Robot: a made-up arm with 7 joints.
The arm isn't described. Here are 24 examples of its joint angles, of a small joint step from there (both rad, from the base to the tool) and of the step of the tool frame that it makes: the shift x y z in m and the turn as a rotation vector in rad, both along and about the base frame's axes.
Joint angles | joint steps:
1: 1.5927 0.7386 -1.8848 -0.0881 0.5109 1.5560 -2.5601 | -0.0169 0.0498 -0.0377 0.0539 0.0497 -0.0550 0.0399
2: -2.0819 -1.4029 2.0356 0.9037 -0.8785 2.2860 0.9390 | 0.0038 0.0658 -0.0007 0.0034 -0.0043 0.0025 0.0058
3: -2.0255 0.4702 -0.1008 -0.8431 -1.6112 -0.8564 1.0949 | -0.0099 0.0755 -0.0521 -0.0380 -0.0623 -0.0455 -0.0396
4: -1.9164 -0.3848 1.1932 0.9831 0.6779 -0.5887 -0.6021 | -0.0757 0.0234 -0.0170 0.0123 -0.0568 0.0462 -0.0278
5: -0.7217 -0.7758 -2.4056 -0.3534 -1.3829 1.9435 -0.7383 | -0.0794 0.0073 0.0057 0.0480 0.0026 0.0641 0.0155
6: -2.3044 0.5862 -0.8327 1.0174 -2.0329 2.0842 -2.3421 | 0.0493 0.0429 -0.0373 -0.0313 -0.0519 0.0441 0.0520
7: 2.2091 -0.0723 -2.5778 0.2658 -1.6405 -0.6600 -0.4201 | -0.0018 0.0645 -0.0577 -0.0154 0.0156 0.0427 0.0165
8: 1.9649 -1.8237 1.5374 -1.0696 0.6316 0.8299 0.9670 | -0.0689 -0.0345 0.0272 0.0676 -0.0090 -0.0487 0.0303
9: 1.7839 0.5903 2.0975 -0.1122 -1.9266 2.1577 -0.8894 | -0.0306 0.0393 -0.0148 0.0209 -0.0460 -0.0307 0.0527
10: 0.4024 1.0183 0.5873 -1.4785 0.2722 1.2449 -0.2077 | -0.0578 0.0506 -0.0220 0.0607 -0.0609 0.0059 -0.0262
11: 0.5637 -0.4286 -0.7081 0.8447 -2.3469 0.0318 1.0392 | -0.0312 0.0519 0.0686 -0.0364 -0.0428 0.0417 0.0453
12: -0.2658 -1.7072 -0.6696 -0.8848 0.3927 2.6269 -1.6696 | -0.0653 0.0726 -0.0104 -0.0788 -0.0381 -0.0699 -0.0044
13: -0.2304 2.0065 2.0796 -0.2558 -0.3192 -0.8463 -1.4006 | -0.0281 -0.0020 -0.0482 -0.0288 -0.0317 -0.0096 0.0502
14: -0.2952 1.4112 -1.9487 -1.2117 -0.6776 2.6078 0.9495 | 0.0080 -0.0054 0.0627 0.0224 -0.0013 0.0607 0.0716
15: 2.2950 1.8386 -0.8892 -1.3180 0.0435 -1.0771 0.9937 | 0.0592 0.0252 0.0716 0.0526 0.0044 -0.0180 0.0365
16: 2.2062 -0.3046 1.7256 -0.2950 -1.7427 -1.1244 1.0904 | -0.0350 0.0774 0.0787 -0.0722 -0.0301 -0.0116 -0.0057
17: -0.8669 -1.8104 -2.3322 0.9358 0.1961 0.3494 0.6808 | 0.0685 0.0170 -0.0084 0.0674 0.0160 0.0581 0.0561
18: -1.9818 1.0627 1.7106 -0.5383 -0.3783 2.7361 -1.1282 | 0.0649 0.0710 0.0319 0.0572 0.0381 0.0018 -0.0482
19: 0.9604 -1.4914 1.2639 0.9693 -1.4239 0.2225 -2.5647 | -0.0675 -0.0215 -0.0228 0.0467 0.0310 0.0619 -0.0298
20: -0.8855 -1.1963 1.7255 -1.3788 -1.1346 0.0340 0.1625 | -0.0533 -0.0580 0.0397 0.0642 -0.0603 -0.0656 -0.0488
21: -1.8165 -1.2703 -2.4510 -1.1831 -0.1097 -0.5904 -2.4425 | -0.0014 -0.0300 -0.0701 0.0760 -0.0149 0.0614 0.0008
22: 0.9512 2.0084 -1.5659 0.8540 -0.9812 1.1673 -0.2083 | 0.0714 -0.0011 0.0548 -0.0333 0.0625 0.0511 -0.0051
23: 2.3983 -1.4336 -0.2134 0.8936 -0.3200 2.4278 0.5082 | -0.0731 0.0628 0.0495 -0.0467 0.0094 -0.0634 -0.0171
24: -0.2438 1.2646 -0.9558 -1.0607 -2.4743 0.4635 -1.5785 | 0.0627 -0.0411 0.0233 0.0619 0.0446 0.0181 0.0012
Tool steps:
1: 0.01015 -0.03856 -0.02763 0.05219 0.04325 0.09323
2: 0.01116 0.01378 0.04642 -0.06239 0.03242 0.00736
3: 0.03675 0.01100 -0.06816 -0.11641 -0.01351 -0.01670
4: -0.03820 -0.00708 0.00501 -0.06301 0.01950 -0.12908
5: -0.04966 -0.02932 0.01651 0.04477 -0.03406 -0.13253
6: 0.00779 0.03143 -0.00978 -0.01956 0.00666 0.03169
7: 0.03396 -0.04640 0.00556 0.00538 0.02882 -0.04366
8: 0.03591 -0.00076 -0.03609 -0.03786 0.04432 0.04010
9: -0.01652 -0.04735 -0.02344 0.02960 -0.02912 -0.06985
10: -0.04721 0.02185 -0.02618 0.03653 0.05701 -0.04129
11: -0.03656 -0.00549 0.03929 -0.01427 -0.05217 0.07953
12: -0.03495 -0.02065 0.06571 -0.07810 -0.07440 -0.06707
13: -0.00058 0.00820 0.00656 0.10700 0.03723 0.01925
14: -0.00860 0.00245 -0.01244 0.02835 0.05331 0.04136
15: 0.05671 0.03287 -0.02959 0.06767 -0.06942 0.10862
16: 0.05953 -0.02986 -0.00228 -0.01009 0.09101 0.00430
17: 0.04221 0.02565 0.03186 -0.07964 -0.02996 0.10712
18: -0.01649 0.02358 -0.02955 -0.01765 0.09402 0.05728
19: 0.03583 -0.02301 -0.02917 0.00313 0.04821 0.00240
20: -0.00993 -0.02573 -0.03425 0.08825 0.05152 0.10537
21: -0.02725 -0.01645 -0.02715 0.03019 0.07383 -0.02476
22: 0.03978 -0.00548 0.00059 -0.03555 -0.08140 -0.03690
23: 0.02814 0.03197 0.05680 0.02077 0.05936 -0.08895
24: -0.03474 -0.04042 0.02571 0.00317 0.12384 0.10682
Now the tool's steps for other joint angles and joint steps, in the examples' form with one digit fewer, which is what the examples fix.
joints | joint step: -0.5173 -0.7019 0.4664 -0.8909 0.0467 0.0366 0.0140 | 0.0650 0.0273 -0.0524 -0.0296 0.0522 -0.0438 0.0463
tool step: 0.0031 0.0318 0.0125 -0.0149 -0.0124 0.0892
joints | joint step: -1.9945 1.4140 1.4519 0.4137 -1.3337 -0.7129 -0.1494 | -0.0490 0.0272 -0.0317 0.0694 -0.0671 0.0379 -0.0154
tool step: 0.0630 -0.0288 -0.0264 -0.0930 -0.0152 -0.1384
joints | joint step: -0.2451 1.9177 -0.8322 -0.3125 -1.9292 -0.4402 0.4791 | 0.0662 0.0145 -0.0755 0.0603 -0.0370 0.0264 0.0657
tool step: -0.0410 -0.0580 0.0152 0.1431 -0.0151 0.1122
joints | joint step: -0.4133 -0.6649 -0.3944 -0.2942 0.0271 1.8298 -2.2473 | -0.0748 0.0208 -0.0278 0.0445 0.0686 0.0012 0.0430
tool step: -0.0169 -0.0287 0.0049 0.0420 0.0177 -0.0029
